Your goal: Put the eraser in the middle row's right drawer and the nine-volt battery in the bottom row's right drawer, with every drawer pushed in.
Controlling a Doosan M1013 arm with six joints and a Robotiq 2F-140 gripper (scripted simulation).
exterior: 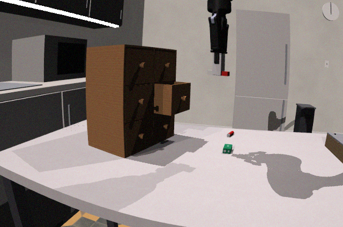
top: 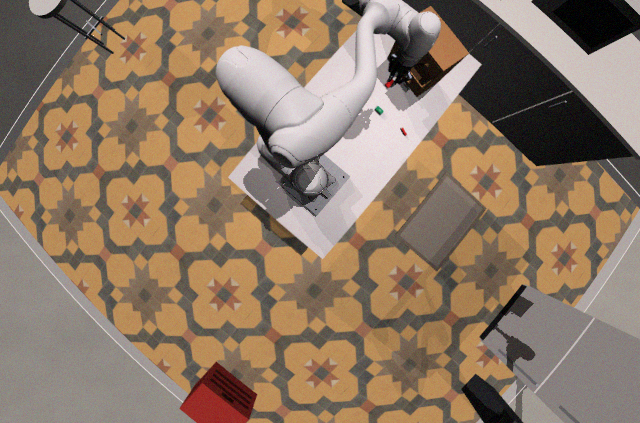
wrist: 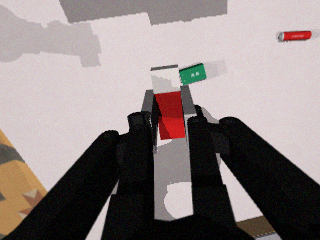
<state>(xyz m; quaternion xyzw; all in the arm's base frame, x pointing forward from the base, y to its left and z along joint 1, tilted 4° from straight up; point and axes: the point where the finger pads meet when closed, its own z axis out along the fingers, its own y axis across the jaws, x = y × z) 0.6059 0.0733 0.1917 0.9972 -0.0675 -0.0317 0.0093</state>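
The white eraser is 1 cm ahead of my hand and 3 cm below it. The rest, counted from my hand: red cylinder: 2 cm behind, 22 cm to the right, 28 cm below; green nine-volt battery: 4 cm behind, 3 cm to the right, 27 cm below.
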